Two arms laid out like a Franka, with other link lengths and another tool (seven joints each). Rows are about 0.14 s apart.
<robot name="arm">
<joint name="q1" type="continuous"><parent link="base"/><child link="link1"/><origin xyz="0 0 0.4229" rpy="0 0 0"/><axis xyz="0 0 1"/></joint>
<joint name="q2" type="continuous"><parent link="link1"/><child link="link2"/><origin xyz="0 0 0" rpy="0 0 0"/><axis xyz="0 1 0"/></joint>
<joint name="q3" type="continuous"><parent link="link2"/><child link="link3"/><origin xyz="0 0 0.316" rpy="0 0 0"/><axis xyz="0 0 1"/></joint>
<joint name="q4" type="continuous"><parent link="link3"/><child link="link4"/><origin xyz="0.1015 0 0" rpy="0 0 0"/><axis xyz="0 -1 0"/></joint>
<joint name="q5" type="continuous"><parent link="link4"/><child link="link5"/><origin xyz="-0.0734 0 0.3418" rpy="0 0 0"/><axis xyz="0 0 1"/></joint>
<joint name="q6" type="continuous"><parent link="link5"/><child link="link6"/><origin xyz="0 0 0" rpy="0 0 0"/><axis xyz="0 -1 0"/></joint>
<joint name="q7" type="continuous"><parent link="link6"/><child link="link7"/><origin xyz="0.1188 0 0" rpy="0 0 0"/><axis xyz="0 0 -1"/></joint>
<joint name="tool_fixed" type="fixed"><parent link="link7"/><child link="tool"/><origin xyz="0.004 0.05 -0.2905" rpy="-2.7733 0 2.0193"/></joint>
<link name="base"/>
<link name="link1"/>
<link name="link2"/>
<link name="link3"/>
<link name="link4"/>
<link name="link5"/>
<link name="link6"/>
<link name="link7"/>
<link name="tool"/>
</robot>
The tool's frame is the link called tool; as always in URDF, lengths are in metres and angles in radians. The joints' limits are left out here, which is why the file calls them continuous.
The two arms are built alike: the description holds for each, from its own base.
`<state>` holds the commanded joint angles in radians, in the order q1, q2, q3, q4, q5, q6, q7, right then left.
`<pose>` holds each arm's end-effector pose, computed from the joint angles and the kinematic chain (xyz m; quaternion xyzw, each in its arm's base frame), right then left.
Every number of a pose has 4 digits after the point. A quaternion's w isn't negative.
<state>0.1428 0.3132 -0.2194 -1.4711 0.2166 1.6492 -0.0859 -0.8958 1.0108 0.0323 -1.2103 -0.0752 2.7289 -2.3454</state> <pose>0.6314 0.0664 0.4018 -0.5106 -0.8309 0.1184 0.1868 0.5219 -0.6729 0.1428 -0.1670 0.8918 -0.3932 0.1494</pose>
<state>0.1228 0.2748 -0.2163 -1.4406 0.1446 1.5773 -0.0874 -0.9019 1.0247 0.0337 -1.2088 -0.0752 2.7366 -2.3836</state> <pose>0.6166 0.0392 0.4274 -0.5125 -0.8280 0.1458 0.1748 0.5173 -0.6757 0.1340 -0.1832 0.8891 -0.3927 0.1472</pose>
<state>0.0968 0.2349 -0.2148 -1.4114 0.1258 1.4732 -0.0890 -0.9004 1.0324 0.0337 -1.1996 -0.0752 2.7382 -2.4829</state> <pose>0.5919 0.0230 0.4548 -0.5147 -0.8215 0.1561 0.1894 0.5186 -0.6808 0.1345 -0.2315 0.8762 -0.3969 0.1456</pose>
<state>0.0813 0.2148 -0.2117 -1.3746 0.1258 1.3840 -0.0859 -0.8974 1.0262 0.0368 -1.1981 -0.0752 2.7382 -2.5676</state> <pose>0.5732 0.0191 0.4758 -0.5141 -0.8173 0.1601 0.2053 0.5237 -0.6836 0.1422 -0.2728 0.8620 -0.4013 0.1465</pose>
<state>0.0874 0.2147 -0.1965 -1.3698 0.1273 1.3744 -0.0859 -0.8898 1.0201 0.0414 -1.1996 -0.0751 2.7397 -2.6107</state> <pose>0.5709 0.0317 0.4773 -0.5042 -0.8228 0.1614 0.2068 0.5324 -0.6807 0.1478 -0.2963 0.8528 -0.4033 0.1497</pose>
